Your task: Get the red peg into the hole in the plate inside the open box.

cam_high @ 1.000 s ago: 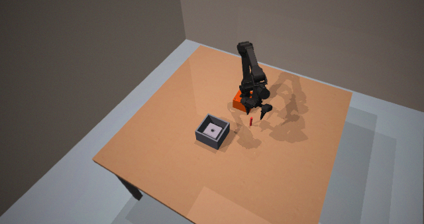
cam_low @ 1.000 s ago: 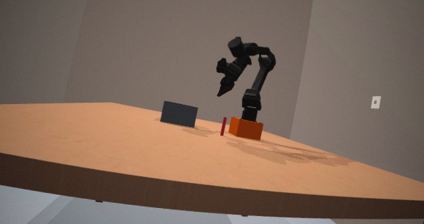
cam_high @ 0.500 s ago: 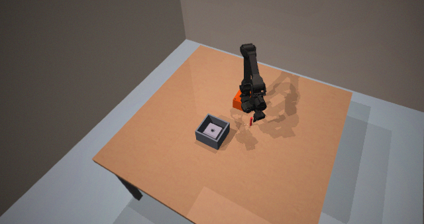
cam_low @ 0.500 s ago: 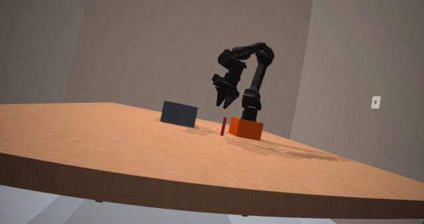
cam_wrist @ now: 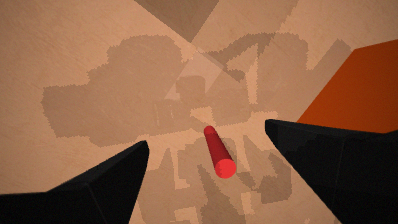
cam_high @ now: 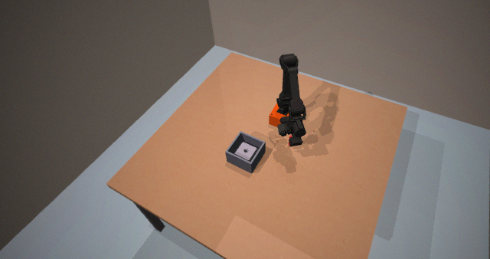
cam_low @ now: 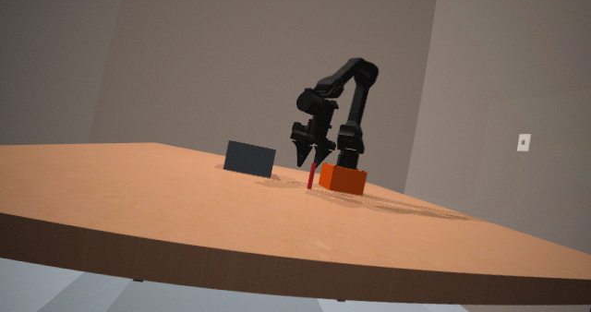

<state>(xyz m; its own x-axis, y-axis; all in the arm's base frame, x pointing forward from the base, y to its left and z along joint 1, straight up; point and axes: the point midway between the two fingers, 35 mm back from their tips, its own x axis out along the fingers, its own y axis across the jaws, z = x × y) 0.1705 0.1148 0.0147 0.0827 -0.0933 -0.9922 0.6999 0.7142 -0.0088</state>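
My gripper tip is now 20 mm past the red peg, 20 mm above it and 10 mm to the right of it. Round my gripper tip: light plate (180 mm ahead, 170 mm to the right, 20 mm below); grey box (180 mm ahead, 170 mm to the right, 40 mm below).
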